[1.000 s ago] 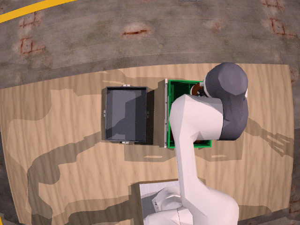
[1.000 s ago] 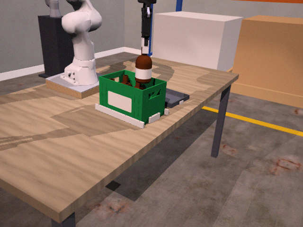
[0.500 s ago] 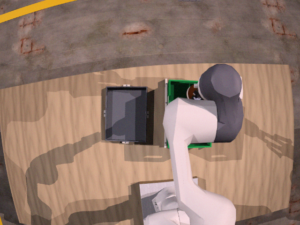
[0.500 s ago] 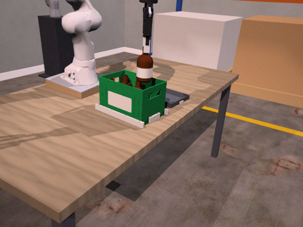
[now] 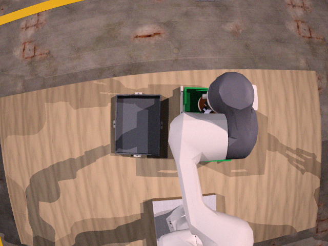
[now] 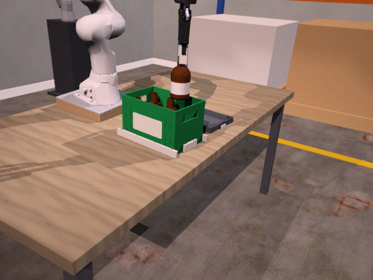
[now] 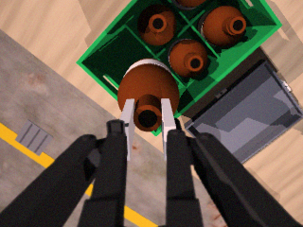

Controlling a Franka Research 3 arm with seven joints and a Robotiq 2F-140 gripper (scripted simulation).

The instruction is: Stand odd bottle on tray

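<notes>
Now: hand 90 mm above the brown bottle. From my hand the other things lie so: dark grey tray: 340 mm below, 280 mm to the left, 50 mm behind; then green crate: 270 mm below, 70 mm behind.
</notes>
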